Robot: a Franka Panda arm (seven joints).
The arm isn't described. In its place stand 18 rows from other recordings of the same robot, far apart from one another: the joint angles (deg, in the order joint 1, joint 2, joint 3, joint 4, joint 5, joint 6, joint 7), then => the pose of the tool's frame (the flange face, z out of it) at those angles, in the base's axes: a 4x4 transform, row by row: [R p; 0 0 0 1], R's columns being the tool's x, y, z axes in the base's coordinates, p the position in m.
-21.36 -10.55 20.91 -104.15 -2.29 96.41 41.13 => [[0.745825 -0.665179 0.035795 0.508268], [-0.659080 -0.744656 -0.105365 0.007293], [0.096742 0.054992 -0.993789 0.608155], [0 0 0 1]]
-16.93 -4.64 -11.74 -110.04 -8.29 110.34 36.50 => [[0.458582 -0.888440 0.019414 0.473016], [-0.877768 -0.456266 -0.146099 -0.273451], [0.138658 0.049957 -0.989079 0.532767], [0 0 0 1]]
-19.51 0.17 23.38 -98.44 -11.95 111.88 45.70 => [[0.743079 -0.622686 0.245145 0.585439], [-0.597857 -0.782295 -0.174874 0.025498], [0.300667 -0.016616 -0.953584 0.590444], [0 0 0 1]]
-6.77 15.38 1.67 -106.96 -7.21 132.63 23.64 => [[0.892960 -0.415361 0.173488 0.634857], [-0.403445 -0.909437 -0.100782 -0.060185], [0.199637 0.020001 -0.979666 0.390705], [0 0 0 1]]
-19.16 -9.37 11.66 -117.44 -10.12 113.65 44.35 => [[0.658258 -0.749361 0.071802 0.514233], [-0.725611 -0.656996 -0.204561 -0.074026], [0.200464 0.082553 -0.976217 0.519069], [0 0 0 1]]
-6.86 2.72 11.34 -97.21 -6.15 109.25 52.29 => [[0.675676 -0.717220 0.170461 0.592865], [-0.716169 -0.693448 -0.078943 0.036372], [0.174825 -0.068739 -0.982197 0.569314], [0 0 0 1]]
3.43 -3.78 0.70 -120.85 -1.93 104.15 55.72 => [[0.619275 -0.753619 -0.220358 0.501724], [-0.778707 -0.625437 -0.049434 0.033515], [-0.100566 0.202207 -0.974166 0.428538], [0 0 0 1]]
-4.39 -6.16 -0.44 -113.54 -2.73 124.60 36.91 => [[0.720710 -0.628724 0.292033 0.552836], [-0.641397 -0.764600 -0.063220 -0.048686], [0.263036 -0.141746 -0.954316 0.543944], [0 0 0 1]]
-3.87 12.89 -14.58 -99.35 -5.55 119.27 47.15 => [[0.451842 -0.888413 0.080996 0.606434], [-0.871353 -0.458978 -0.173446 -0.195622], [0.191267 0.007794 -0.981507 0.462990], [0 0 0 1]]
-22.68 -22.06 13.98 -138.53 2.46 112.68 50.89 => [[0.472108 -0.877574 -0.083530 0.416363], [-0.881517 -0.470665 -0.037437 -0.058172], [-0.006461 0.091308 -0.995802 0.441964], [0 0 0 1]]
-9.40 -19.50 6.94 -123.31 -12.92 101.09 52.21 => [[0.616314 -0.785464 -0.056595 0.447578], [-0.769373 -0.585240 -0.256047 -0.033782], [0.167994 0.201348 -0.965006 0.537570], [0 0 0 1]]
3.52 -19.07 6.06 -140.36 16.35 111.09 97.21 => [[-0.112436 -0.974541 -0.193979 0.406043], [-0.976871 0.072676 0.201102 0.088262], [-0.181884 0.212103 -0.960172 0.409714], [0 0 0 1]]
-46.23 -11.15 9.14 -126.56 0.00 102.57 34.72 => [[0.289373 -0.936754 -0.196864 0.371657], [-0.942534 -0.314727 0.112143 -0.278440], [-0.167008 0.153100 -0.973996 0.443685], [0 0 0 1]]
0.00 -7.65 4.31 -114.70 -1.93 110.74 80.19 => [[0.252435 -0.965288 0.067053 0.524369], [-0.966193 -0.255213 -0.036580 0.038739], [0.052423 -0.055552 -0.997079 0.522193], [0 0 0 1]]
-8.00 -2.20 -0.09 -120.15 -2.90 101.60 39.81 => [[0.655828 -0.699010 -0.285087 0.496936], [-0.731167 -0.682133 -0.009477 -0.075092], [-0.187843 0.214661 -0.958455 0.417483], [0 0 0 1]]
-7.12 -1.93 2.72 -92.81 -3.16 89.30 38.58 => [[0.731838 -0.680733 -0.031859 0.540041], [-0.681339 -0.729942 -0.054431 -0.047085], [0.013798 0.061541 -0.998009 0.618959], [0 0 0 1]]
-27.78 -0.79 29.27 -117.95 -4.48 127.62 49.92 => [[0.678942 -0.711111 0.182643 0.563532], [-0.713575 -0.697671 -0.063765 0.013054], [0.172769 -0.087037 -0.981109 0.458084], [0 0 0 1]]
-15.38 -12.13 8.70 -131.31 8.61 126.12 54.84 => [[0.403446 -0.905319 0.132771 0.488026], [-0.914888 -0.396827 0.074210 -0.049930], [-0.014497 -0.151411 -0.988365 0.447465], [0 0 0 1]]
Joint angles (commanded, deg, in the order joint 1, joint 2, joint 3, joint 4, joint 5, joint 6, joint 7), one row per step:
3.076 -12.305 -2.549 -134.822 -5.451 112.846 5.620
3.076 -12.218 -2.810 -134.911 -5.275 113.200 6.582
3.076 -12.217 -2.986 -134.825 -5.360 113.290 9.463
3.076 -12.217 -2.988 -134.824 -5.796 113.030 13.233
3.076 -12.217 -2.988 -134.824 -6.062 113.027 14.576
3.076 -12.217 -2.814 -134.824 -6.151 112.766 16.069
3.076 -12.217 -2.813 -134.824 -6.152 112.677 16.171
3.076 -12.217 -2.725 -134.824 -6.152 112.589 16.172
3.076 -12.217 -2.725 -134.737 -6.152 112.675 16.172
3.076 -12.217 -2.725 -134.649 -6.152 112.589 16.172
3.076 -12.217 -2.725 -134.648 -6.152 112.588 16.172
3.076 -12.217 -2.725 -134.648 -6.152 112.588 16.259
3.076 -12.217 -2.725 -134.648 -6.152 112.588 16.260
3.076 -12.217 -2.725 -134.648 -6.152 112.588 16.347
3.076 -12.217 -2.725 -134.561 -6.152 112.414 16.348
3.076 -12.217 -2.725 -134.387 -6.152 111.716 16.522
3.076 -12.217 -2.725 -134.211 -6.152 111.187 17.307
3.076 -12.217 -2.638 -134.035 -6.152 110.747 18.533
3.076 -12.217 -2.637 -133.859 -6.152 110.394 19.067
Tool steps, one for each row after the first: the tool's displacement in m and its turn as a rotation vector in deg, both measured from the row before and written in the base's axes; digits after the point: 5 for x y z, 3 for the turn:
0.00042 -0.00179 -0.00098 0.061 -0.246 -1.271
0.00057 -0.00148 0.00074 -0.494 -0.390 -2.956
-0.00051 -0.00055 -0.00027 -0.991 -0.043 -3.494
0.00001 -0.00030 0.00002 -0.444 -0.113 -1.177
-0.00053 0.00122 -0.00028 -0.375 0.125 -1.269
-0.00019 -0.00001 -0.00011 -0.024 0.079 -0.106
-0.00018 0.00068 -0.00009 -0.024 0.086 0.078
0.00057 0.00002 0.00076 0.006 -0.173 0.006
0.00021 -0.00002 0.00057 -0.005 -0.002 -0.008
0.00000 0.00000 0.00001 0.000 0.000 0.000
0.00000 0.00000 0.00000 -0.015 -0.008 -0.085
0.00000 0.00000 0.00000 0.000 0.000 -0.001
0.00000 0.00000 0.00000 -0.015 -0.008 -0.085
0.00002 -0.00004 0.00046 -0.011 0.086 -0.016
-0.00069 -0.00017 0.00051 -0.074 0.505 -0.229
-0.00033 -0.00013 0.00073 -0.175 0.279 -0.813
-0.00014 0.00058 0.00084 -0.274 0.148 -1.152
0.00003 -0.00008 0.00094 -0.123 0.126 -0.551

